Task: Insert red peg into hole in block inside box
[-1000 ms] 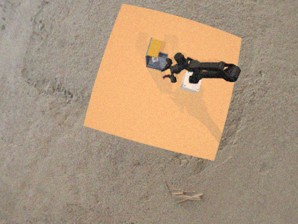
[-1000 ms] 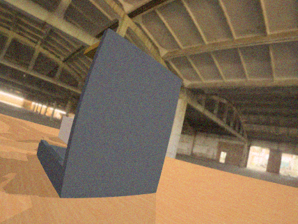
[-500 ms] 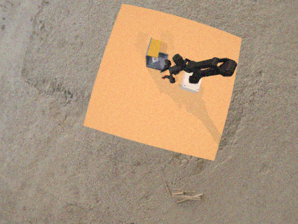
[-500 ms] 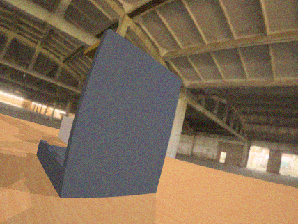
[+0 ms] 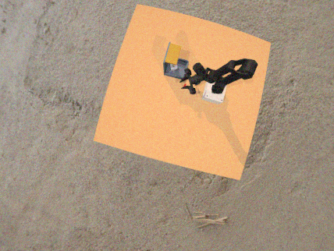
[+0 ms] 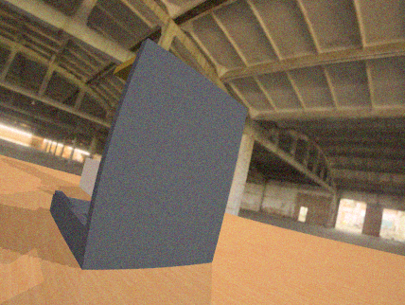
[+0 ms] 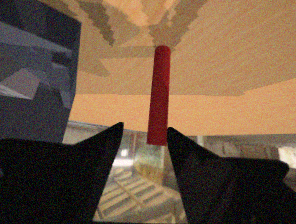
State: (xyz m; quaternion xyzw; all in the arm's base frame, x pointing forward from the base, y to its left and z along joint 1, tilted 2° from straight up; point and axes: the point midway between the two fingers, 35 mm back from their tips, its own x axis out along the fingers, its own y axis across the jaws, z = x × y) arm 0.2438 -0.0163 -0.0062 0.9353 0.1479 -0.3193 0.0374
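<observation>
Now: gripper tip 3 cm past the red peg and 2 cm above it. The rest, counted from my gripper tip: blue wall 12 cm ahead, 18 cm to the right, 4 cm above; yellow roof 7 cm ahead, 17 cm to the right, 13 cm above.
</observation>
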